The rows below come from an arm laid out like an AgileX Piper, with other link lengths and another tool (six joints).
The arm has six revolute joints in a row. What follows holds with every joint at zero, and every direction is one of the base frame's. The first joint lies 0.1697 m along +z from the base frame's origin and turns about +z. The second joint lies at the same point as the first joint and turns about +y. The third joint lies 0.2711 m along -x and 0.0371 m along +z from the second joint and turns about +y. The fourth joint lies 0.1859 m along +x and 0.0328 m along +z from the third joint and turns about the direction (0.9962, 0, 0.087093). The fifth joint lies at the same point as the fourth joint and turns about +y. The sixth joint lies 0.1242 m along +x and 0.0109 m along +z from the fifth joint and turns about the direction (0.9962, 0, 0.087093). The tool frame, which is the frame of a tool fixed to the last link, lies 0.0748 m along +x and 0.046 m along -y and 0.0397 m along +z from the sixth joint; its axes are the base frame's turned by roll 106.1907, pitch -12.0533 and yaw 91.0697 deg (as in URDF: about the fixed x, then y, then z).
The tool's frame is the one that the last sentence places.
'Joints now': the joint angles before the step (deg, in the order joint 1, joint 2, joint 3, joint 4, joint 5, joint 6). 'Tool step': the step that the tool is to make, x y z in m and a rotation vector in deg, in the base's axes. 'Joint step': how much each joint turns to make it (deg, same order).
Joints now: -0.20 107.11 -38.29 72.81 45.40 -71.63
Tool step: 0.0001 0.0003 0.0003 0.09 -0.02 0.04
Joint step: 0.00 -0.01 -0.05 0.00 0.11 0.00
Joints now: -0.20 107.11 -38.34 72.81 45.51 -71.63
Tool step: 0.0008 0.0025 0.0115 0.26 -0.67 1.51
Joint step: 0.00 -1.91 -1.72 -3.58 1.85 3.45
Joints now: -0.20 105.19 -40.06 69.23 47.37 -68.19
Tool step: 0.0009 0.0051 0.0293 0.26 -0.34 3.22
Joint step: 0.21 -4.29 -5.73 -8.92 5.89 10.30
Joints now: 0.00 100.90 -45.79 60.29 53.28 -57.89
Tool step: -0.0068 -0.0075 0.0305 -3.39 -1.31 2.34
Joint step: 0.02 -6.31 -4.56 -9.73 4.84 10.03
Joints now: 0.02 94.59 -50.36 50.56 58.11 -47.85
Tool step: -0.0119 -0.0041 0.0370 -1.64 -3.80 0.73
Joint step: -0.01 -8.17 -2.27 -4.73 4.20 5.94
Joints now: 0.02 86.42 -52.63 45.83 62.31 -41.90
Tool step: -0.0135 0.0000 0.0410 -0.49 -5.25 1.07
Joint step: 0.00 -8.04 -3.07 -2.56 4.73 3.93
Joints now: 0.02 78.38 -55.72 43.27 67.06 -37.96
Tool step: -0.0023 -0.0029 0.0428 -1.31 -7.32 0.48
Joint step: -0.01 -5.56 -5.55 -2.33 2.95 2.57
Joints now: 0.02 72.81 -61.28 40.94 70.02 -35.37
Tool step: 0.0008 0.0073 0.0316 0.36 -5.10 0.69
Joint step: 2.18 -2.22 -4.84 -0.52 0.52 2.54
